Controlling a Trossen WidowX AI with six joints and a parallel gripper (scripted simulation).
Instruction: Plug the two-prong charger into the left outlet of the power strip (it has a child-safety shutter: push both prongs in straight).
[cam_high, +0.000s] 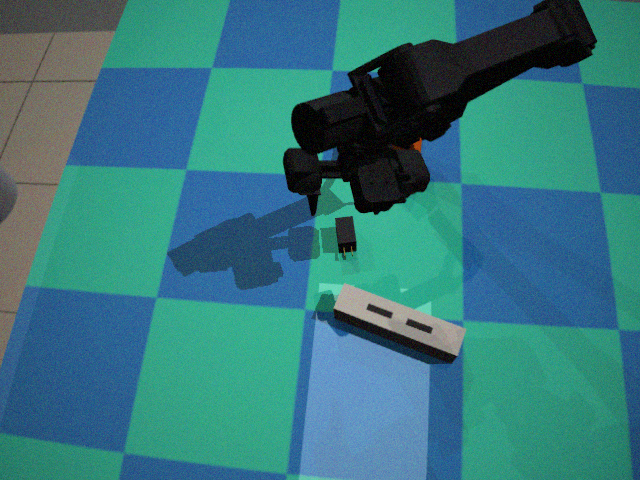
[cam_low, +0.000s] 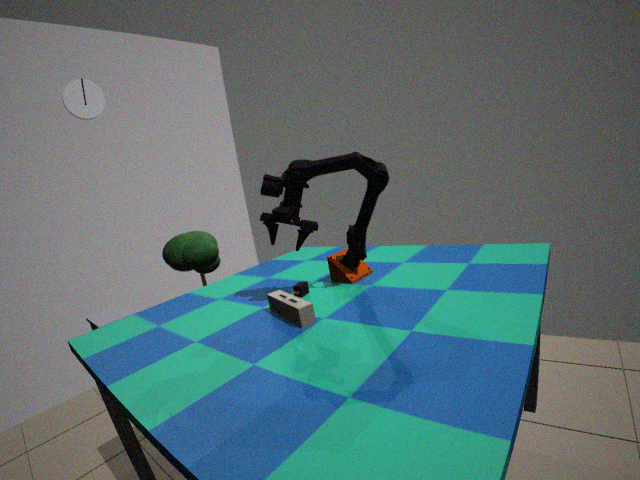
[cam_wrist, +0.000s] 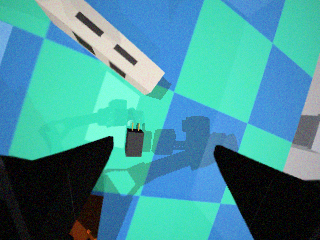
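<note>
My gripper tip is now 16 cm above the black two-prong charger and 3 cm past it.
</note>
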